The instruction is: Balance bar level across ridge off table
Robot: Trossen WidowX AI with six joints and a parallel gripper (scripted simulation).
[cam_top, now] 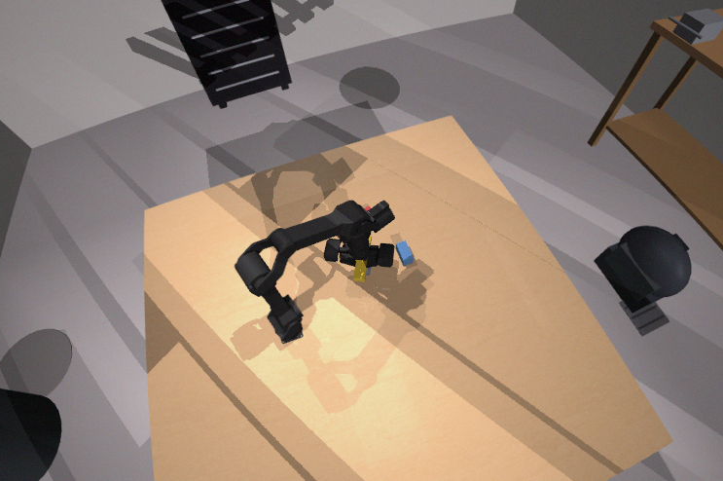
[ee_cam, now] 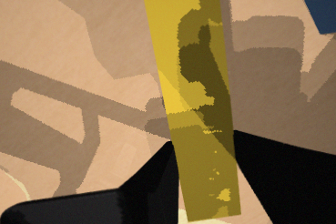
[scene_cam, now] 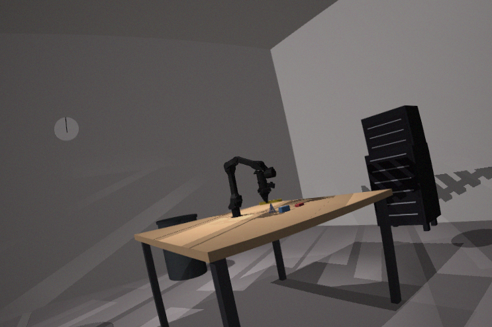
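My gripper tip is 2 cm to the right of the yellow bar and 1 cm short of it. Also, from my gripper tip: blue block 15 cm ahead, 5 cm below, 2 cm to the left; then red block 20 cm to the left, 10 cm ahead, 6 cm below.
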